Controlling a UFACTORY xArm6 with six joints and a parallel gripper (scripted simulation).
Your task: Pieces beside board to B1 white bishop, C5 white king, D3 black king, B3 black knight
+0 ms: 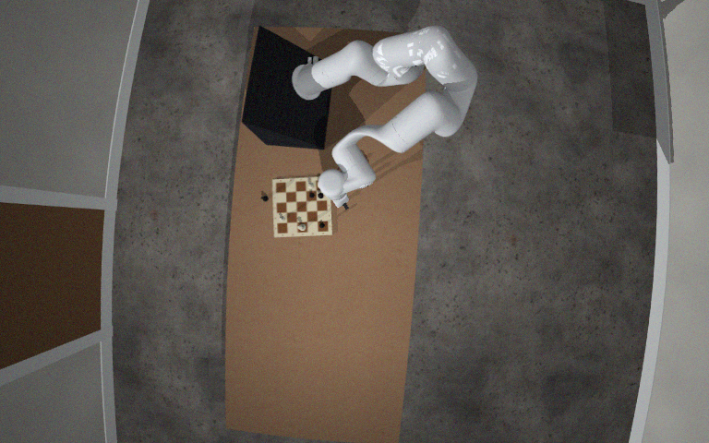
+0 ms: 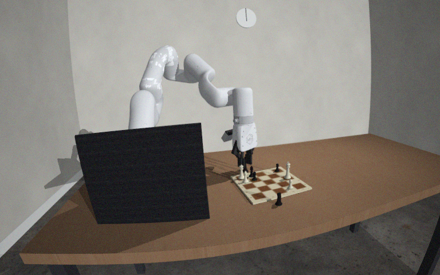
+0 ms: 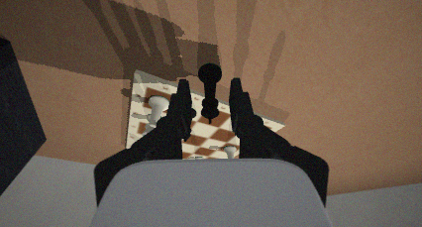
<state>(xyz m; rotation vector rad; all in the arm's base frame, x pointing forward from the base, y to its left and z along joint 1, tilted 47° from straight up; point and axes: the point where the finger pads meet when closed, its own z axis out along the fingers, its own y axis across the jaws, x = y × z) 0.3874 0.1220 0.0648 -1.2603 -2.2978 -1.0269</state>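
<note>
Now: hand 1 cm above the black king. The rest, counted from my hand: white king 13 cm to the right, 13 cm ahead, 1 cm below; then chessboard 13 cm to the right, 5 cm ahead, 4 cm below; then white pawn 21 cm to the right, 10 cm ahead, 3 cm below.
</note>
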